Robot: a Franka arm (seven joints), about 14 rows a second.
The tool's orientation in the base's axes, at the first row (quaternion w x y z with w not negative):
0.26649 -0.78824 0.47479 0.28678
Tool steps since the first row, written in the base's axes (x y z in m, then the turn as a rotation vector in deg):
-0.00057 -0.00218 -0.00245 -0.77 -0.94 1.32
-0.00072 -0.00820 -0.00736 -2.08 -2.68 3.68
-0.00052 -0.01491 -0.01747 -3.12 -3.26 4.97
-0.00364 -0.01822 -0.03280 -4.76 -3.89 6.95
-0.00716 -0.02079 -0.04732 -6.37 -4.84 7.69
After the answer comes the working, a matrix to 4 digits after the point.
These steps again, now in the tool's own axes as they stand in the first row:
0.00281 0.00176 0.00030 -0.67 0.88 -1.41
0.00980 0.00508 -0.00043 -1.80 2.42 -3.99
0.02100 0.00912 0.00189 -2.76 3.40 -5.08
0.03258 0.01555 0.01085 -4.41 4.85 -6.57
0.04300 0.02191 0.01985 -4.99 6.58 -7.42

The tool's axes in the first row as the columns of a matrix, in the base's axes (rounded; the answer above uses it unrounded):
0.3847 -0.9013 -0.1990
-0.5956 -0.4071 0.6924
-0.7052 -0.1478 -0.6935

